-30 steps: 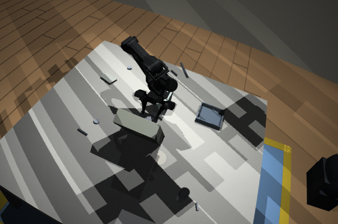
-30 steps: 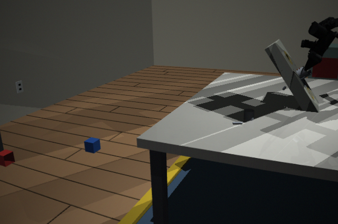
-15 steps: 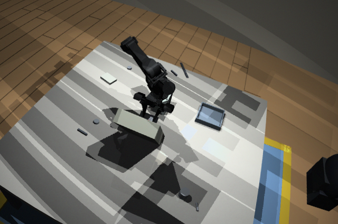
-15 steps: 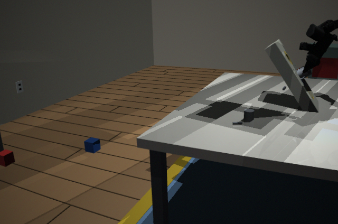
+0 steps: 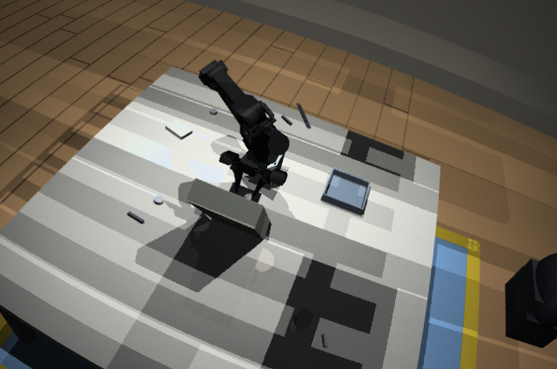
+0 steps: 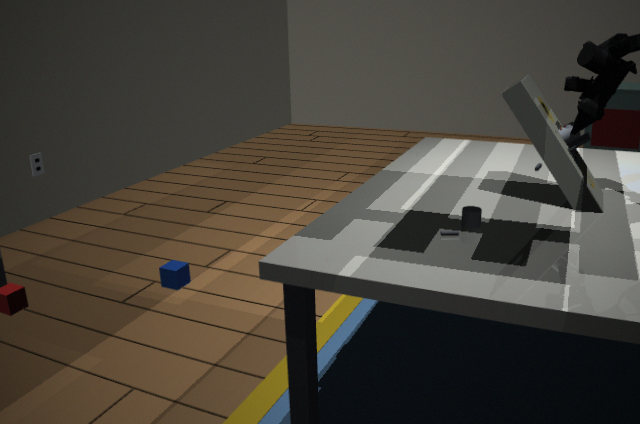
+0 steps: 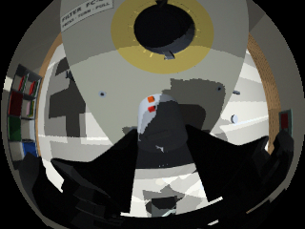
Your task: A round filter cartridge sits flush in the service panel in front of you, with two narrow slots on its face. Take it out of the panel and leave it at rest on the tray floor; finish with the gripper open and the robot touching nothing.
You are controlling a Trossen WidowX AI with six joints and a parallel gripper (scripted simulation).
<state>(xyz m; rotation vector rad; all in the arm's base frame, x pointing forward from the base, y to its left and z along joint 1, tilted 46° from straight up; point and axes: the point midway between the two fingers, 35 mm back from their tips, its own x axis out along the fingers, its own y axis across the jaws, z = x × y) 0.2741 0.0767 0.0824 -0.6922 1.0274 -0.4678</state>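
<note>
Right now the grey service panel is 4 cm ahead of my gripper tip, 3 cm below it and 1 cm to the right of it. Also, from my gripper tip: blue-grey tray (34 cm behind, 29 cm to the left, 17 cm below); round filter cartridge (right at my gripper tip).
</note>
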